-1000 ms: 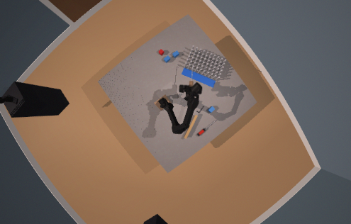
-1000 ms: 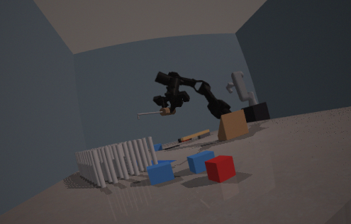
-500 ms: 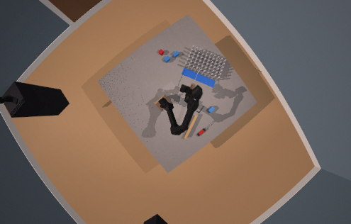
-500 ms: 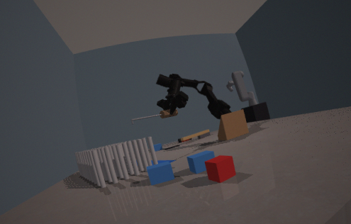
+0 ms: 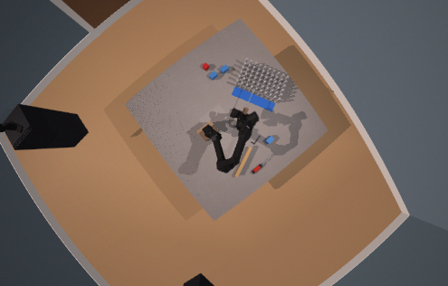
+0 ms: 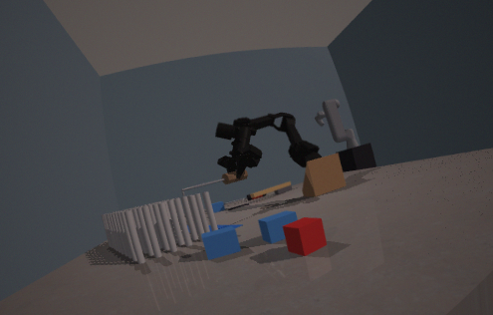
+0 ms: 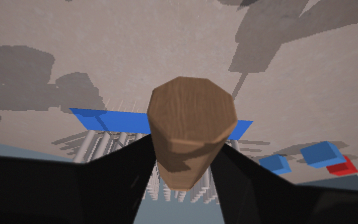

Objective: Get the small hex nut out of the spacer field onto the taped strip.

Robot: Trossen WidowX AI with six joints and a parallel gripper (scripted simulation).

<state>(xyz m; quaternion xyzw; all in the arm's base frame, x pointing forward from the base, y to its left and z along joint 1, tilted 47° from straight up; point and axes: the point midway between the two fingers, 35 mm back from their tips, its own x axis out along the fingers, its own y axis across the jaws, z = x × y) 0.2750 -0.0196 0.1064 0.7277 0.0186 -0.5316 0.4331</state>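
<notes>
Now: the blue taped strip 17 cm ahead of my gripper tip, 5 cm to the left of it and 12 cm below it. The rest, counted from my gripper tip: red cube: 3 cm ahead, 51 cm to the left, 10 cm below.
</notes>
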